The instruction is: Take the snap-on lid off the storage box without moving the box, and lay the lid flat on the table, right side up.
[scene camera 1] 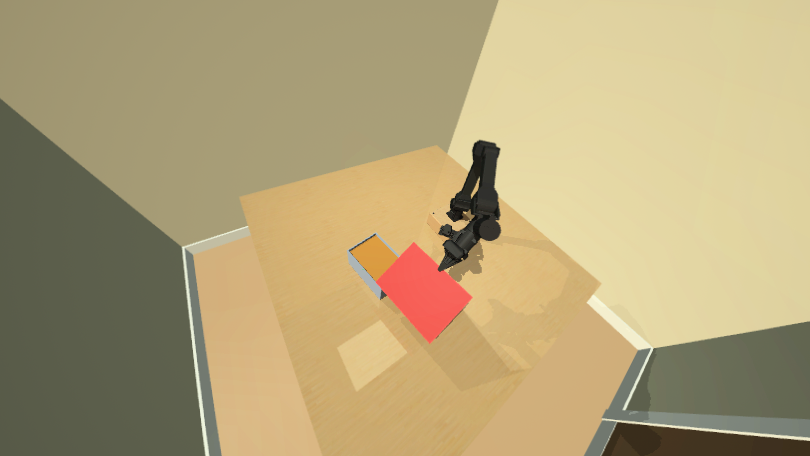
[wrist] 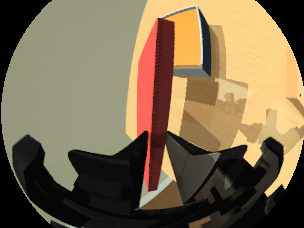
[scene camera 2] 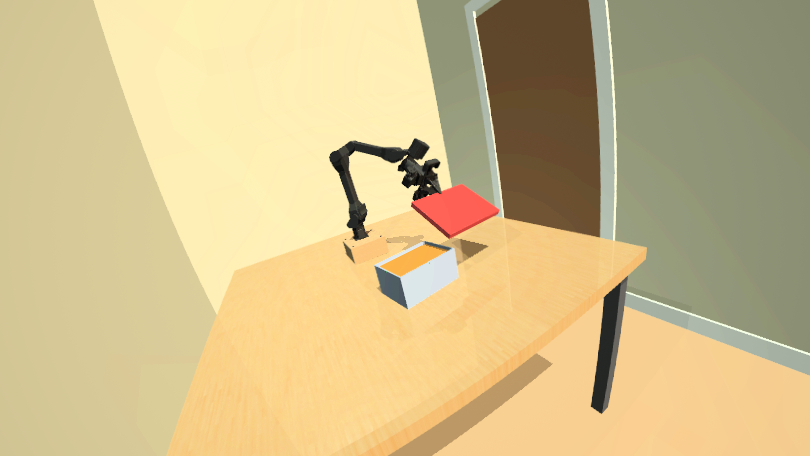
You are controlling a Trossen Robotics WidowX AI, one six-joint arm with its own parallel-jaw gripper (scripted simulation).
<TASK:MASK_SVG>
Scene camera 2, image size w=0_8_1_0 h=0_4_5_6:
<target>my gripper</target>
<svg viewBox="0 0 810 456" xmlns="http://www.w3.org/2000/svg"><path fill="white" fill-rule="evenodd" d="M440 160L434 158L425 161L422 166L415 164L412 167L406 168L406 174L401 184L406 188L412 185L419 185L418 189L414 191L413 201L437 192L442 194L438 173L435 173L433 168L439 169L441 165Z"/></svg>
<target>red lid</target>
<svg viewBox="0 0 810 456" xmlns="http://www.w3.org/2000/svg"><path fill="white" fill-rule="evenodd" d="M500 209L460 184L442 191L442 194L435 193L411 202L411 207L448 239L497 215Z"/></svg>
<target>grey storage box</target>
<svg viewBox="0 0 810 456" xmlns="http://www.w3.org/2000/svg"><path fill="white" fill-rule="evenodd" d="M455 248L423 241L375 264L374 268L381 293L407 310L411 309L459 277Z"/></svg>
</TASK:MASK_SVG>
